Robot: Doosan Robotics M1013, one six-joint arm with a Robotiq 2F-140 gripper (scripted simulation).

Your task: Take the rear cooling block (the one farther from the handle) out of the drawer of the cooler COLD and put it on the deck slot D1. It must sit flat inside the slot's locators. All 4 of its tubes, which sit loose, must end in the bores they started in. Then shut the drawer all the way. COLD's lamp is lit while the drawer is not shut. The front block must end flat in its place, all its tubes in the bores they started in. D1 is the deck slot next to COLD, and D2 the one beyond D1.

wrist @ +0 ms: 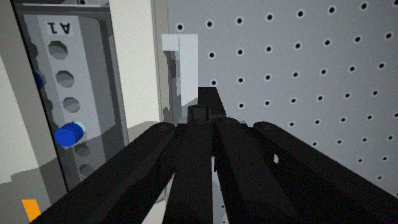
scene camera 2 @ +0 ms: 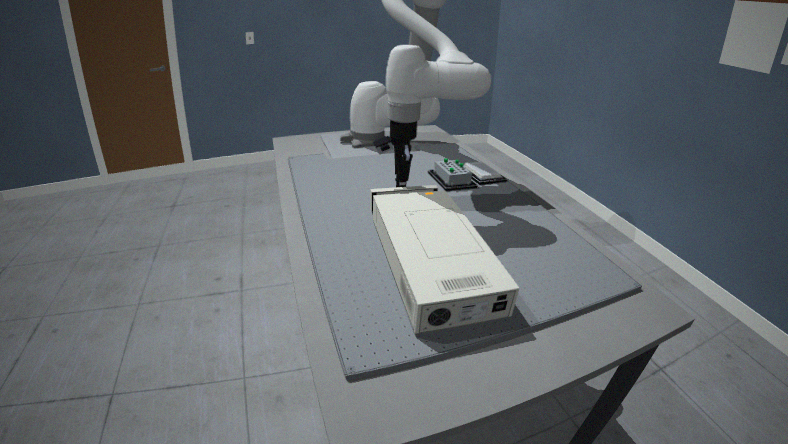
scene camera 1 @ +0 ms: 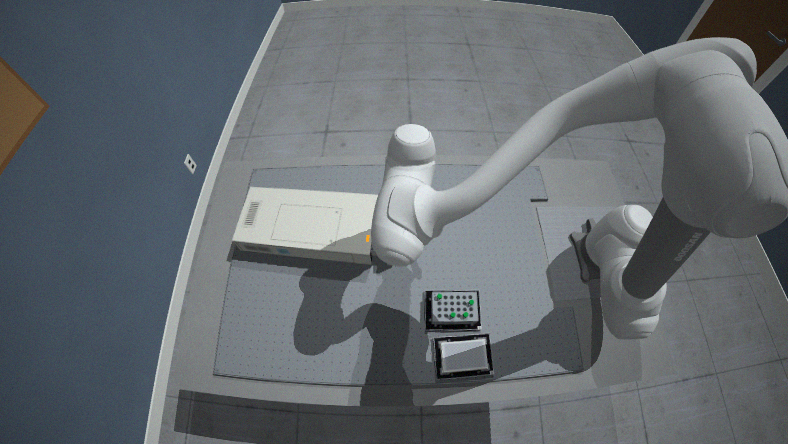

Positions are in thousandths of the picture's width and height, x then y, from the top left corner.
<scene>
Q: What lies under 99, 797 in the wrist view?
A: A cooler.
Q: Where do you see a cooler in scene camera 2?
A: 568, 623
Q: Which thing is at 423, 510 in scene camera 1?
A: A cooler.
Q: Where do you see a cooling block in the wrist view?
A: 217, 337
</scene>
